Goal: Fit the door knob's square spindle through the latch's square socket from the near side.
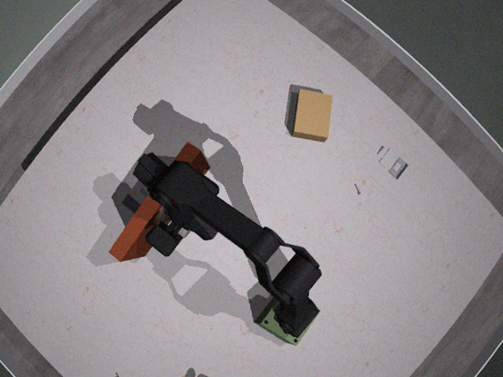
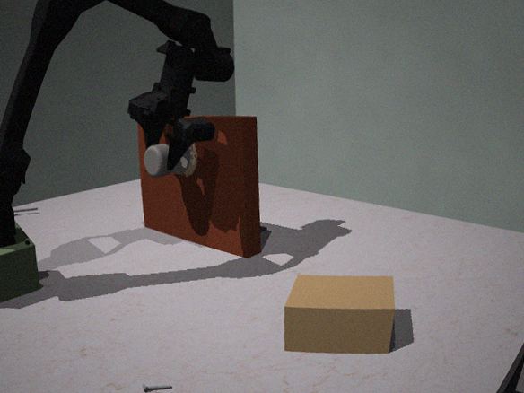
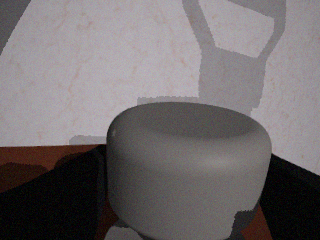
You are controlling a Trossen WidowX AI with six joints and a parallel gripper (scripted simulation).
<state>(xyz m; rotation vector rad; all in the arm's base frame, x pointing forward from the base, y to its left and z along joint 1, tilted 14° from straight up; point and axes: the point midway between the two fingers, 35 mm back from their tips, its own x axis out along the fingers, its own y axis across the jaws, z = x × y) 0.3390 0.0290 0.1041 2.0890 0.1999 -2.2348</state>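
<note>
The grey latch socket is 7 cm ahead of my hand, 2 cm to the left of it and 3 cm below it. The rest, counted from my hand: orange screwdriver 23 cm behind, 54 cm to the left, 18 cm below; red-brown wooden door panel 7 cm ahead, 2 cm to the left, 5 cm below; tan box 2 cm behind, 42 cm to the right, 16 cm below.
</note>
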